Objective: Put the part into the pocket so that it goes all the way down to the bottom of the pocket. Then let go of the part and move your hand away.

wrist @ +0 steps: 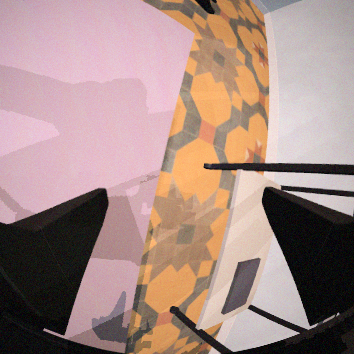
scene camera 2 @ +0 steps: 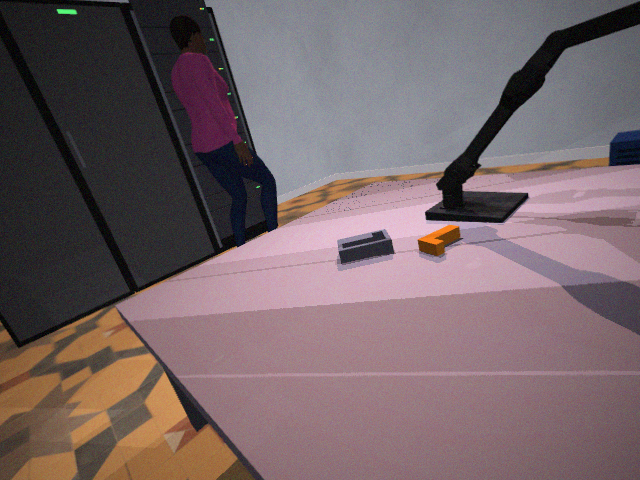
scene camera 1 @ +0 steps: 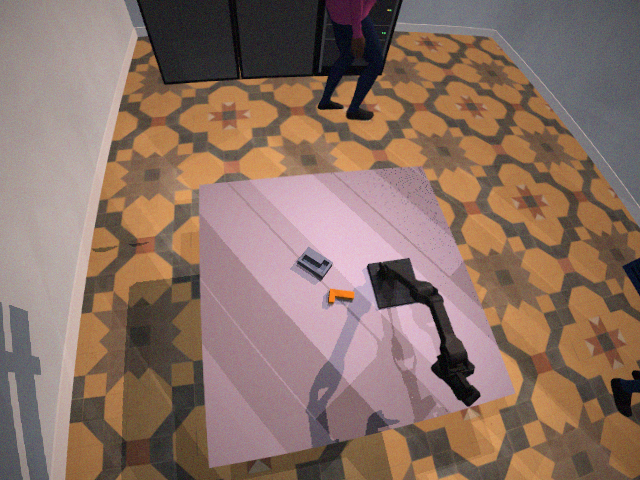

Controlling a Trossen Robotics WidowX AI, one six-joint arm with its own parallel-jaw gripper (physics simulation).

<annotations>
my gripper: open, holds nothing
an orange L-shaped part [scene camera 2: 433, 243]: on the table
</annotations>
